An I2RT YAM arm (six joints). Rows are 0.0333 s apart.
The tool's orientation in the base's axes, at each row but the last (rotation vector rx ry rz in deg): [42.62, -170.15, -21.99]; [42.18, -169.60, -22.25]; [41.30, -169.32, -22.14]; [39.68, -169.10, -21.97]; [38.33, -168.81, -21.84]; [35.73, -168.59, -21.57]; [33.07, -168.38, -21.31]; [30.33, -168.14, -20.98]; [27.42, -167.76, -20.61]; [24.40, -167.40, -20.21]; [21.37, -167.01, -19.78]
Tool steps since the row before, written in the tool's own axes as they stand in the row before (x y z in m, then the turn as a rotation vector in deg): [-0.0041, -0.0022, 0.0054, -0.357, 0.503, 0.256]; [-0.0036, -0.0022, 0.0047, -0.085, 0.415, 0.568]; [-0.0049, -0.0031, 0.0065, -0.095, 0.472, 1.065]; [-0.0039, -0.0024, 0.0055, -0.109, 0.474, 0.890]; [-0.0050, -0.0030, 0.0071, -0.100, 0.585, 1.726]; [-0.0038, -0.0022, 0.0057, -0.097, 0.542, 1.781]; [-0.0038, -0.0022, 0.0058, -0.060, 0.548, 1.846]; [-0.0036, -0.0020, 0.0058, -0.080, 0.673, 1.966]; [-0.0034, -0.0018, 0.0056, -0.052, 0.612, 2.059]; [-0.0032, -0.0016, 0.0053, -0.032, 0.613, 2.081]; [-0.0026, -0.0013, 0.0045, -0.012, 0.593, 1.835]
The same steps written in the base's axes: [0.0040, 0.0013, -0.0058, 0.056, 0.655, -0.118]; [0.0036, 0.0009, -0.0051, -0.183, 0.523, -0.442]; [0.0049, 0.0011, -0.0071, -0.265, 0.688, -0.907]; [0.0037, 0.0009, -0.0060, -0.229, 0.657, -0.738]; [0.0047, 0.0011, -0.0078, -0.407, 0.935, -1.514]; [0.0034, 0.0009, -0.0063, -0.401, 0.907, -1.578]; [0.0033, 0.0007, -0.0064, -0.448, 0.912, -1.636]; [0.0030, 0.0007, -0.0064, -0.492, 1.059, -1.721]; [0.0027, 0.0006, -0.0062, -0.517, 1.013, -1.823]; [0.0024, 0.0006, -0.0059, -0.541, 1.012, -1.841]; [0.0018, 0.0004, -0.0050, -0.504, 0.938, -1.608]
